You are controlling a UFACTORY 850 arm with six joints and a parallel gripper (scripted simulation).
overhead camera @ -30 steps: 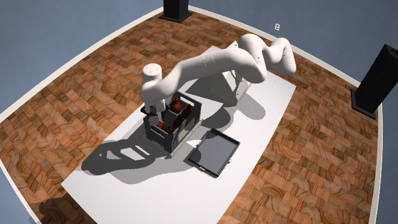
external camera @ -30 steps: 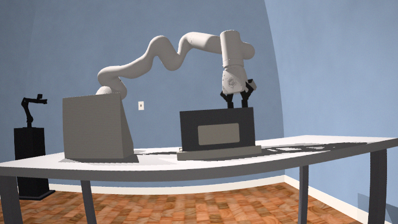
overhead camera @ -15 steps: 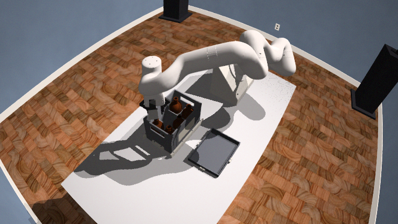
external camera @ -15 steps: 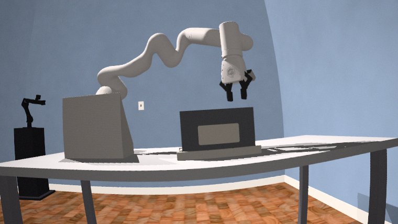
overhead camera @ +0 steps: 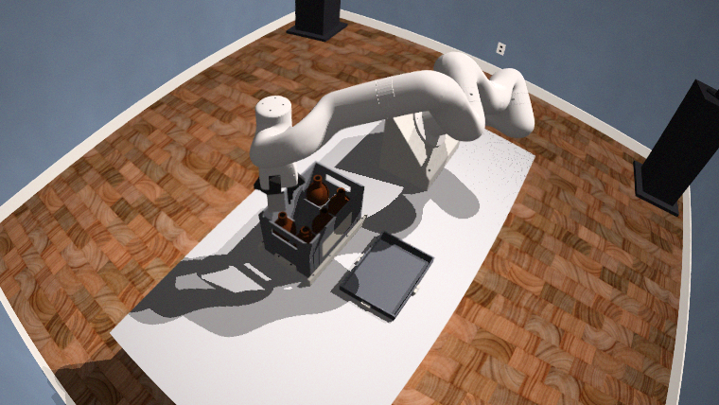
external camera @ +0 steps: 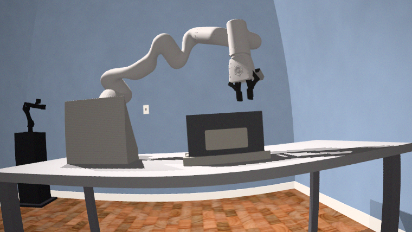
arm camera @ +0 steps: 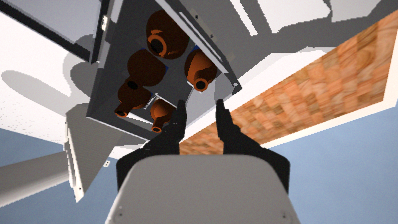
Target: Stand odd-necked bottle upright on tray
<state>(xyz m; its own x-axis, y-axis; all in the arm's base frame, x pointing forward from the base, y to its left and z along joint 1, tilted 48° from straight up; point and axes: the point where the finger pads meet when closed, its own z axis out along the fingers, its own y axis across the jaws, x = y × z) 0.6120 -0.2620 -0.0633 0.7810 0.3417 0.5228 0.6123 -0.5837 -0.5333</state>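
Right now the bottle is 15 cm below my hand, 8 cm to the left of it and 1 cm ahead of it. The rest, counted from my hand: dark grey crate 16 cm below, 8 cm behind, 5 cm to the left; then dark tray 32 cm to the left, 23 cm below, 6 cm behind.
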